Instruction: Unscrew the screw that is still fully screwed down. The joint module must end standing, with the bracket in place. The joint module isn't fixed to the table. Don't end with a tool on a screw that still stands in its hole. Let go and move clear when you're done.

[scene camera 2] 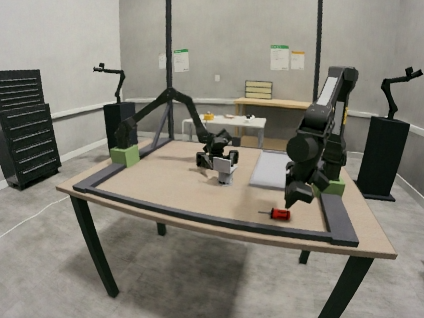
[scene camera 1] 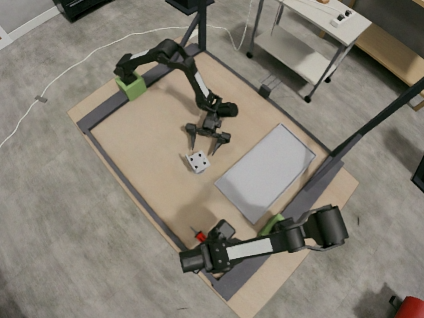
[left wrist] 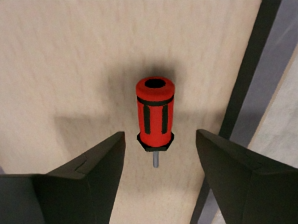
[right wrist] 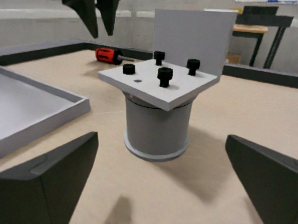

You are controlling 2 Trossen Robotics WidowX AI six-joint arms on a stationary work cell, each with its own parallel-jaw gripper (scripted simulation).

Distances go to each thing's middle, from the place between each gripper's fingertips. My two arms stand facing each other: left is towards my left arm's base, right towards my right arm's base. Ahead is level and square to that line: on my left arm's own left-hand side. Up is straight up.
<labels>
Now: left hand 7 cm above the red screwdriver (left wrist: pixel 155 95) and 3 cm to the left of it. The rest, counted from my left hand: shallow grey tray (scene camera 1: pixel 262 176) (39 cm behind, 8 cm below, 3 cm to the right); grey joint module (right wrist: pixel 152 134) (24 cm to the right, 19 cm behind, 6 cm below); light grey bracket (right wrist: pixel 206 38) (24 cm to the right, 18 cm behind, 1 cm below).
Right now the grey joint module is 7 cm ahead of my right hand, 4 cm to the left of it and 2 cm below it. Round my right hand: shallow grey tray (25 cm to the left, 13 cm behind, 4 cm below); then red screwdriver (25 cm to the left, 25 cm ahead, 3 cm below); then light grey bracket (7 cm ahead, 4 cm to the left, 3 cm above).
</labels>
